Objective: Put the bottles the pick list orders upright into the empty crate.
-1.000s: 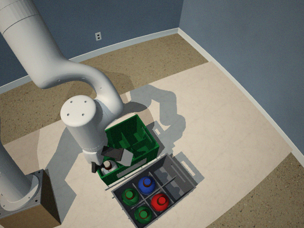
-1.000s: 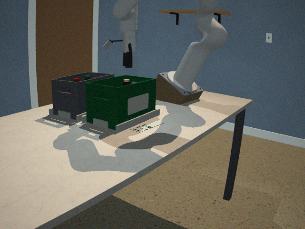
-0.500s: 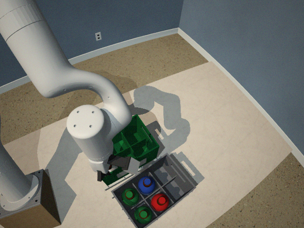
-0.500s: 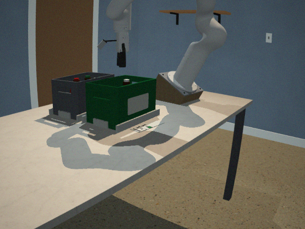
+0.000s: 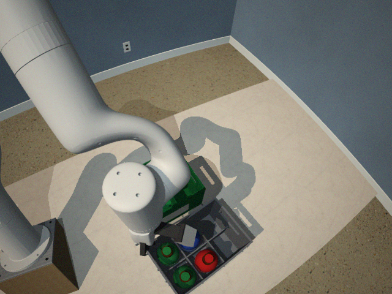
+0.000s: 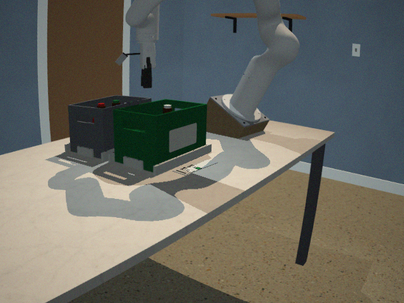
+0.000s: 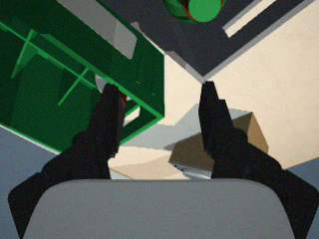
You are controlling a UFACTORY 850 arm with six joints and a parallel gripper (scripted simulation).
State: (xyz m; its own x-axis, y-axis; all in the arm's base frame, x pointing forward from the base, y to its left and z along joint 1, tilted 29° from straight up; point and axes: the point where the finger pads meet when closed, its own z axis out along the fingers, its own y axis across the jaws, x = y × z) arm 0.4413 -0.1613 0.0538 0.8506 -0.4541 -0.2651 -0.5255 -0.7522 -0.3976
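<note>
The green bottle is 2 cm ahead of my hand, 5 cm to the right of it and 15 cm below it. Also, from my hand: whitish bottle: 2 cm behind, 9 cm to the left, 15 cm below; grey crate: 11 cm ahead, 8 cm to the right, 16 cm below; blue bottle: 10 cm ahead, 3 cm to the right, 15 cm below.
</note>
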